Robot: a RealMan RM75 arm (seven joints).
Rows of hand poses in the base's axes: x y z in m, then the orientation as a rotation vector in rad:
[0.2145, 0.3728, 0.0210, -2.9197, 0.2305, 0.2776]
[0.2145, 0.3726, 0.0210, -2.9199, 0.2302, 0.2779]
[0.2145, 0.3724, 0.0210, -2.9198, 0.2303, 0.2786]
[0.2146, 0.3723, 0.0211, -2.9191, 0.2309, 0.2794]
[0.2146, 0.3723, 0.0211, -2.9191, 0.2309, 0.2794]
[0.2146, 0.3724, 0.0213, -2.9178, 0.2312, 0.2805]
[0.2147, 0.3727, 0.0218, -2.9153, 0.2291, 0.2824]
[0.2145, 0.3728, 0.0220, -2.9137, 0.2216, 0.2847]
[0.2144, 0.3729, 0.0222, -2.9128, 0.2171, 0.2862]
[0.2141, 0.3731, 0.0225, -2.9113, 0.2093, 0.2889]
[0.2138, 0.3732, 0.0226, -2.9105, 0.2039, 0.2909]
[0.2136, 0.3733, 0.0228, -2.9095, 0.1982, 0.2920]
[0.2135, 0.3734, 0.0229, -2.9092, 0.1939, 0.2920]
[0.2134, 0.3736, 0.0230, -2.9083, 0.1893, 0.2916]
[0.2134, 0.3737, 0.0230, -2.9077, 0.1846, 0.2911]
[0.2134, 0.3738, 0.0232, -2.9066, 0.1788, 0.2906]
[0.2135, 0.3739, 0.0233, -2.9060, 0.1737, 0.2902]
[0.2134, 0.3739, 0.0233, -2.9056, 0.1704, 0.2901]
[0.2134, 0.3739, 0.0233, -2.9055, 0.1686, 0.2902]
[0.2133, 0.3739, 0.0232, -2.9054, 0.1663, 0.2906]
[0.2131, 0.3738, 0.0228, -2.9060, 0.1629, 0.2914]
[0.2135, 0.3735, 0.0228, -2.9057, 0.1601, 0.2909]
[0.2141, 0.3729, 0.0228, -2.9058, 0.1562, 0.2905]
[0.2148, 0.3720, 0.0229, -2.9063, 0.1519, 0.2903]
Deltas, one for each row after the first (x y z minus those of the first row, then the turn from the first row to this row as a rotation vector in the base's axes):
[0.0000, -0.0002, 0.0000, -0.0002, 0.0002, 0.0002]
[0.0000, -0.0004, 0.0000, -0.0001, 0.0007, 0.0002]
[0.0001, -0.0005, 0.0001, 0.0005, 0.0012, -0.0002]
[0.0001, -0.0005, 0.0001, 0.0005, 0.0012, -0.0002]
[0.0001, -0.0004, 0.0003, 0.0017, 0.0020, -0.0005]
[0.0002, -0.0001, 0.0008, 0.0044, 0.0031, 0.0007]
[0.0000, 0.0000, 0.0010, 0.0069, 0.0041, 0.0056]
[-0.0001, 0.0001, 0.0012, 0.0083, 0.0048, 0.0086]
[-0.0004, 0.0003, 0.0015, 0.0107, 0.0060, 0.0137]
[-0.0007, 0.0004, 0.0016, 0.0121, 0.0070, 0.0174]
[-0.0009, 0.0005, 0.0018, 0.0138, 0.0073, 0.0211]
[-0.0010, 0.0006, 0.0019, 0.0146, 0.0070, 0.0239]
[-0.0011, 0.0008, 0.0020, 0.0161, 0.0064, 0.0268]
[-0.0011, 0.0009, 0.0020, 0.0173, 0.0057, 0.0298]
[-0.0011, 0.0010, 0.0022, 0.0191, 0.0049, 0.0335]
[-0.0010, 0.0011, 0.0023, 0.0203, 0.0043, 0.0368]
[-0.0011, 0.0011, 0.0023, 0.0211, 0.0040, 0.0390]
[-0.0011, 0.0011, 0.0023, 0.0214, 0.0039, 0.0402]
[-0.0012, 0.0011, 0.0022, 0.0217, 0.0040, 0.0417]
[-0.0014, 0.0010, 0.0018, 0.0215, 0.0043, 0.0441]
[-0.0010, 0.0007, 0.0018, 0.0222, 0.0038, 0.0459]
[-0.0004, 0.0001, 0.0018, 0.0225, 0.0032, 0.0485]
[0.0003, -0.0008, 0.0019, 0.0225, 0.0028, 0.0514]

